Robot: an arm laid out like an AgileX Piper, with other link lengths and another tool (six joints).
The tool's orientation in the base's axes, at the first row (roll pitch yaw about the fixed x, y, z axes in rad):
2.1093 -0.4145 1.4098
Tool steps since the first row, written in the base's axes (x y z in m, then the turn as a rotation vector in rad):
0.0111 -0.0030 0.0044 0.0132 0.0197 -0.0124
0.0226 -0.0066 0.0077 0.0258 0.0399 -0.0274
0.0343 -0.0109 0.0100 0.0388 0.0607 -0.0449
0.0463 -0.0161 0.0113 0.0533 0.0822 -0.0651
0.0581 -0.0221 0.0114 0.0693 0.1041 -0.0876
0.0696 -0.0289 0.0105 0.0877 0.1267 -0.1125
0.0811 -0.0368 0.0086 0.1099 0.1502 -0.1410
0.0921 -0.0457 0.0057 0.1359 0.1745 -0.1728
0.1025 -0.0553 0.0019 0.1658 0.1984 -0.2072
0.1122 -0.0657 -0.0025 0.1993 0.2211 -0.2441
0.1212 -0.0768 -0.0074 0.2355 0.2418 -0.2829
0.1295 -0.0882 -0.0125 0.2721 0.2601 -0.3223
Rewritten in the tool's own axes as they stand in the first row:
0.0007 0.0097 0.0075 0.0147 -0.0121 0.0187
0.0005 0.0190 0.0158 0.0288 -0.0268 0.0382
-0.0008 0.0279 0.0248 0.0425 -0.0435 0.0593
-0.0032 0.0366 0.0344 0.0559 -0.0619 0.0829
-0.0069 0.0445 0.0443 0.0689 -0.0817 0.1090
-0.0117 0.0519 0.0544 0.0820 -0.1025 0.1384
-0.0179 0.0589 0.0649 0.0950 -0.1249 0.1729
-0.0255 0.0654 0.0754 0.1080 -0.1484 0.2123
-0.0342 0.0711 0.0857 0.1201 -0.1721 0.2564
-0.0439 0.0764 0.0956 0.1307 -0.1956 0.3047
-0.0546 0.0813 0.1051 0.1391 -0.2185 0.3562
-0.0657 0.0859 0.1140 0.1451 -0.2407 0.4081

